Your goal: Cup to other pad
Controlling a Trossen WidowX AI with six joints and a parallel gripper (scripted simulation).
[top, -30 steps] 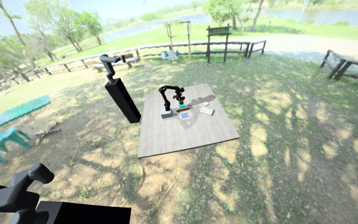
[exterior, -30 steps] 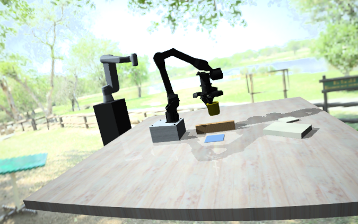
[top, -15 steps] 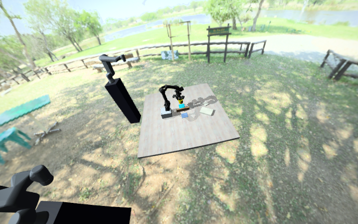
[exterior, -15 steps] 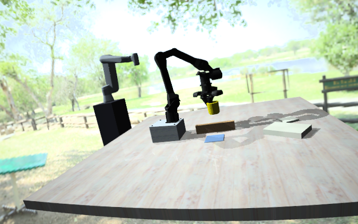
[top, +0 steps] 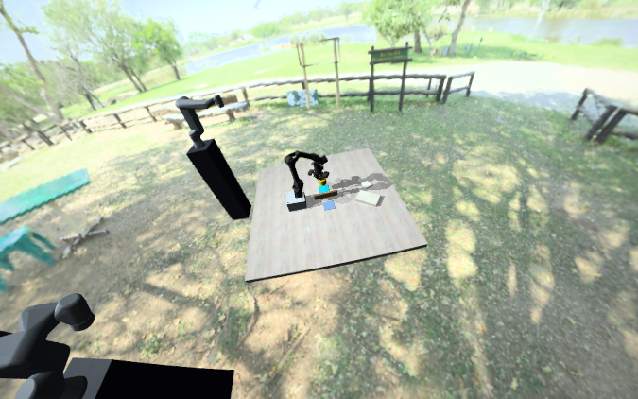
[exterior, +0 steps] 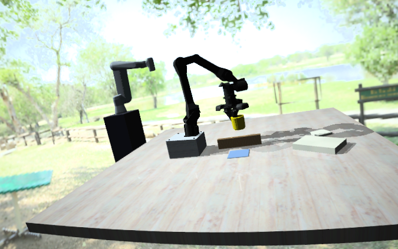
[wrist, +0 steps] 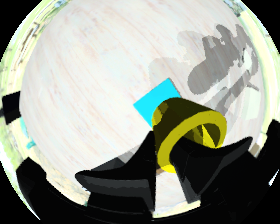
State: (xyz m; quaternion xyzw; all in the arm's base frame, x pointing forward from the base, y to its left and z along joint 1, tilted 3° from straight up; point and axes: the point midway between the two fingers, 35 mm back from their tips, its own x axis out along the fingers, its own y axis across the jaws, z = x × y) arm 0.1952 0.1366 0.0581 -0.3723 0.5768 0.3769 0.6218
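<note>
My gripper tip is now 20 mm short of the cyan pad, 10 mm to the left of it and 100 mm above it. From my gripper tip the other things lie so: yellow cup 20 mm ahead, 10 mm to the right; low wooden bar 40 mm ahead, 120 mm to the right, 80 mm below; light blue pad 50 mm ahead, 230 mm to the right, 100 mm below.
</note>
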